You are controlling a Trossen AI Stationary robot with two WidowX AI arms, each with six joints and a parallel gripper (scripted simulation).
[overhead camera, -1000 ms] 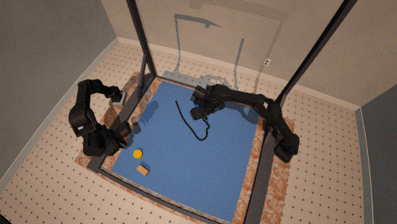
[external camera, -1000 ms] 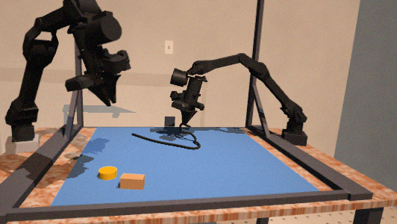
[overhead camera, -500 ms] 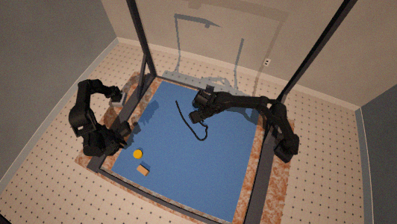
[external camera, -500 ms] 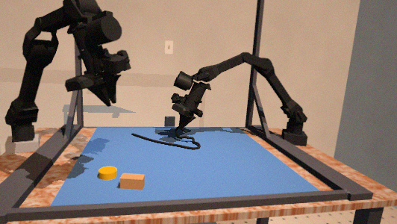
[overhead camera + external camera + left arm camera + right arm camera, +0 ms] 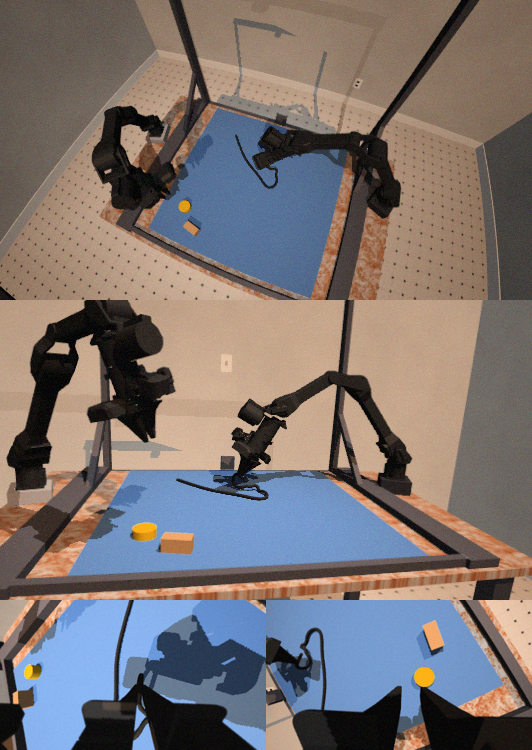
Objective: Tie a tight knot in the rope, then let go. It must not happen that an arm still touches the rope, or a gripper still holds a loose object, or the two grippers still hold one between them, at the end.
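The blue mat lies 120 mm ahead of my left hand, 80 mm below it and 20 mm to the right of it. From my left hand the other things lie so: yellow disc 310 mm ahead, 270 mm to the right, 60 mm below; orange block 380 mm ahead, 200 mm to the right, 60 mm below.
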